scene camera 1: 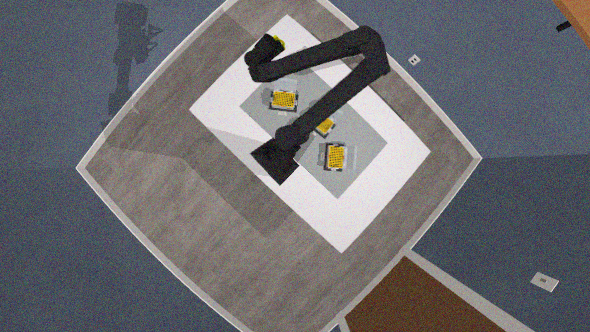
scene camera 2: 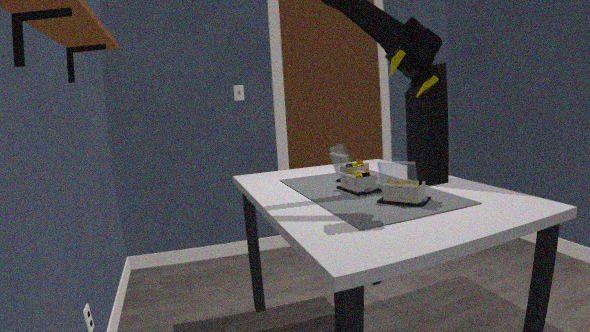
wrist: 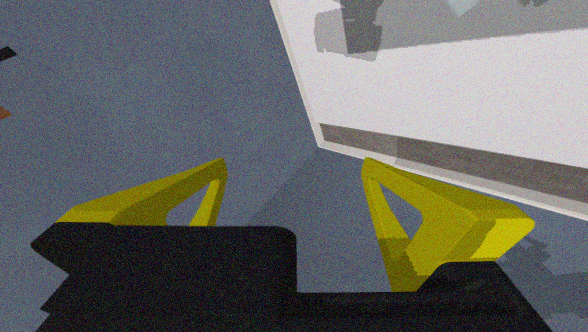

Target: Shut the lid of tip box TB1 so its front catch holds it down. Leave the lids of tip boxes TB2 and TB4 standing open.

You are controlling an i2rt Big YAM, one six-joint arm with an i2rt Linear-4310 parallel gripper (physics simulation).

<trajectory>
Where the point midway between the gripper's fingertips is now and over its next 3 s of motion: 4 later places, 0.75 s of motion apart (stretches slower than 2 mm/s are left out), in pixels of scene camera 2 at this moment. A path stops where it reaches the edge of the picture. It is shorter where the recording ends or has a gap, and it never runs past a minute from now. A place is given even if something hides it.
My gripper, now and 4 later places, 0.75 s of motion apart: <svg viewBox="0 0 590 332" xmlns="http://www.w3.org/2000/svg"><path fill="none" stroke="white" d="M403 86L404 88L406 90L412 93L415 94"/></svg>
</trajectory>
